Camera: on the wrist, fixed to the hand. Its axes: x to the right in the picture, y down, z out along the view.
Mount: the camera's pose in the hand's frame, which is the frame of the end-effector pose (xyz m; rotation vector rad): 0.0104 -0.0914 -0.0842 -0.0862 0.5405 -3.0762
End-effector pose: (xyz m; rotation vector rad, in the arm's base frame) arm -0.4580 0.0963 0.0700 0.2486 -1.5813 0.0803
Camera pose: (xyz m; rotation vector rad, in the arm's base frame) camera -0.3567 0.0236 0.0733 1.9160 0.6346 -1.9492
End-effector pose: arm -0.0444 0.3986 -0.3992 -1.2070 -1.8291 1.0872
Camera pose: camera -0.0085 0.4110 -0.2804 1.4520 -0.9944 -1.0331
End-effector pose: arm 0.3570 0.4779 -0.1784 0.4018 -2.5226 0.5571
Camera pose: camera 0.4193 0.4353 -0.0791 2.2465 0.4554 -0.6537
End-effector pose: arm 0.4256 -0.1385 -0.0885 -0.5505 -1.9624 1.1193
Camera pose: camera 0.4887 -0.1353 0.0190 1.5830 -0.3857 -1.0483
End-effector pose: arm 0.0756 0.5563 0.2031 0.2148 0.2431 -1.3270
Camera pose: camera -0.0155 0.5503 0.1181 0.0578 -0.5758 1.7258
